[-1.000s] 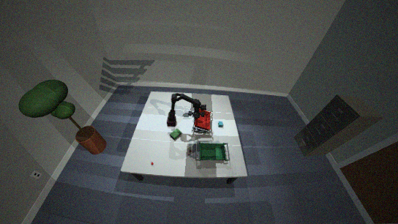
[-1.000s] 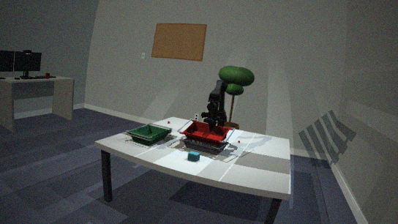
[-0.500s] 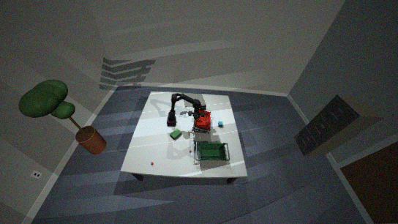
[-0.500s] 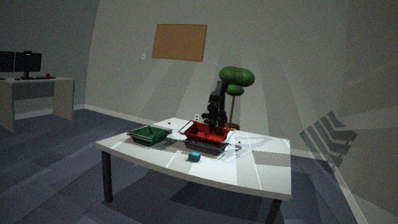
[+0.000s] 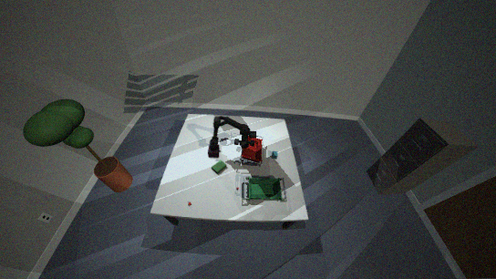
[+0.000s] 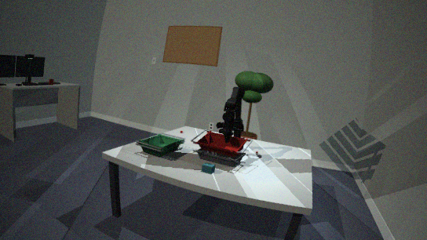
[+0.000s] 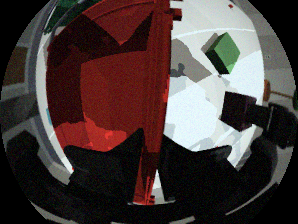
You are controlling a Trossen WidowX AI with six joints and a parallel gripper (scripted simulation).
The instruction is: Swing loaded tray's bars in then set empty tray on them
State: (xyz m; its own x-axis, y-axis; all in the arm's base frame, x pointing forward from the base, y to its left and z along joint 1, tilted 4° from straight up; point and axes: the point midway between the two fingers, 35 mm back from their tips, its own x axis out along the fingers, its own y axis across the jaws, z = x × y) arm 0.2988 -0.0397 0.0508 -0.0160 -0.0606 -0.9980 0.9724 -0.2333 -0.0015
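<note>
Now: the red tray 8 cm ahead of my gripper tip, 2 cm to the right of it and 1 cm above it. Also, from my gripper tip: teal block 32 cm ahead, 4 cm to the right, 9 cm below; then green block 25 cm behind, 13 cm to the right, 9 cm below.
</note>
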